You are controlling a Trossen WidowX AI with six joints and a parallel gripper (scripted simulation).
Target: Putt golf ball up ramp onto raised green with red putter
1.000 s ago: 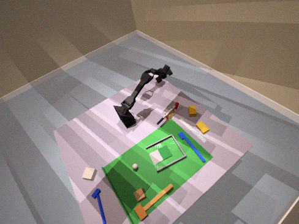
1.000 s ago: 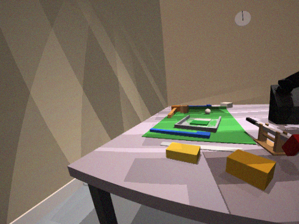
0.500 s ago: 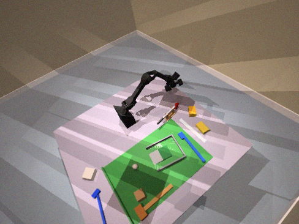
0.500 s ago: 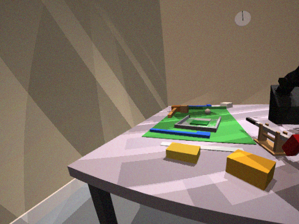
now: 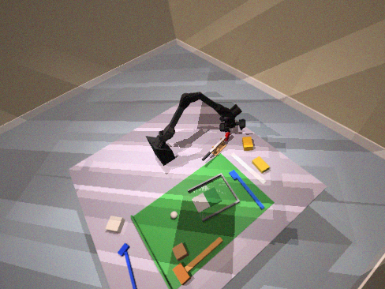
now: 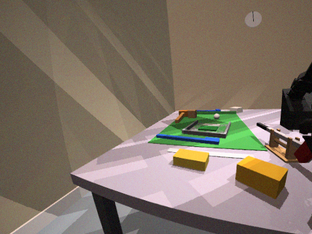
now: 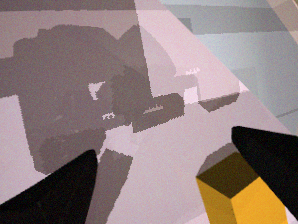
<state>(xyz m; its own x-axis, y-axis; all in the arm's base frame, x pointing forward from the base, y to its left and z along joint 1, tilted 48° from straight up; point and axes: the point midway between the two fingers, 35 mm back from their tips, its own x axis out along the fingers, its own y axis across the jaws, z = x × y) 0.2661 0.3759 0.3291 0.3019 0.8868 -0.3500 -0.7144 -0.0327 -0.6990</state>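
The red putter lies 200 mm to the right of my gripper tip, 10 mm behind it and 10 mm above it. Also, from my gripper tip: white golf ball (730 mm to the right, 120 mm ahead, 20 mm below); then wooden rack (190 mm to the right, 10 mm below, 10 mm behind); then tan block (840 mm to the right, 300 mm ahead, 10 mm below).
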